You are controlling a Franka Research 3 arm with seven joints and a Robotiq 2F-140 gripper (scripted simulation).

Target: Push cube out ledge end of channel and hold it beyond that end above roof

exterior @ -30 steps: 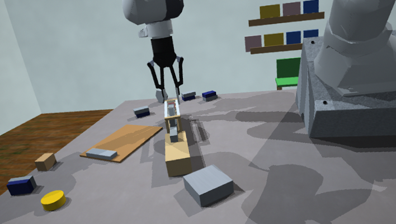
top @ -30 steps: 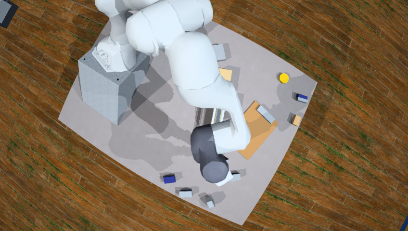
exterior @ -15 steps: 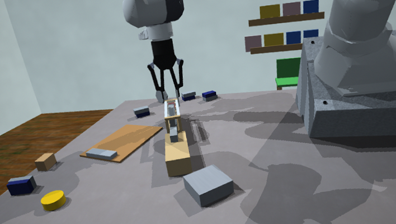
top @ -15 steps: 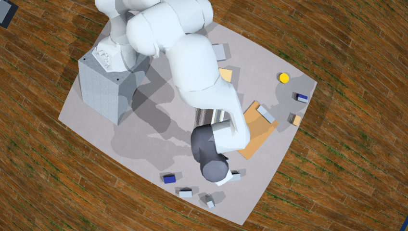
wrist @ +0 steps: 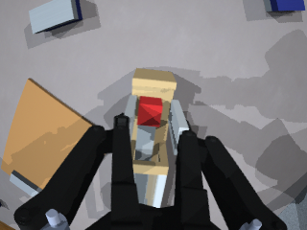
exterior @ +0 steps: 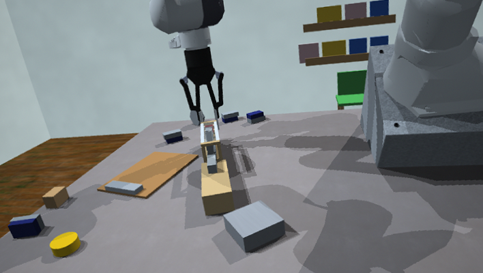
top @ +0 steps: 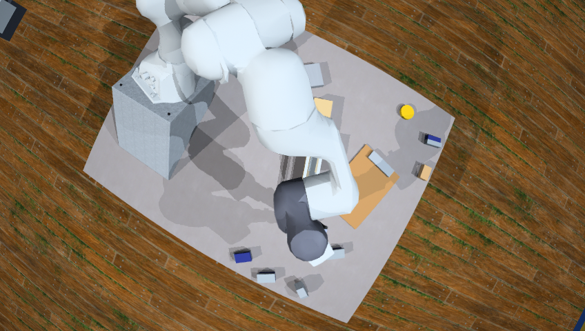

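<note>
The red cube lies 3 cm below my hand. Round my hand: tan block 27 cm ahead, 37 cm to the left, 7 cm below; grey block 25 cm behind, 40 cm to the left, 7 cm below; yellow disc 10 cm ahead, 51 cm to the left, 7 cm below.
</note>
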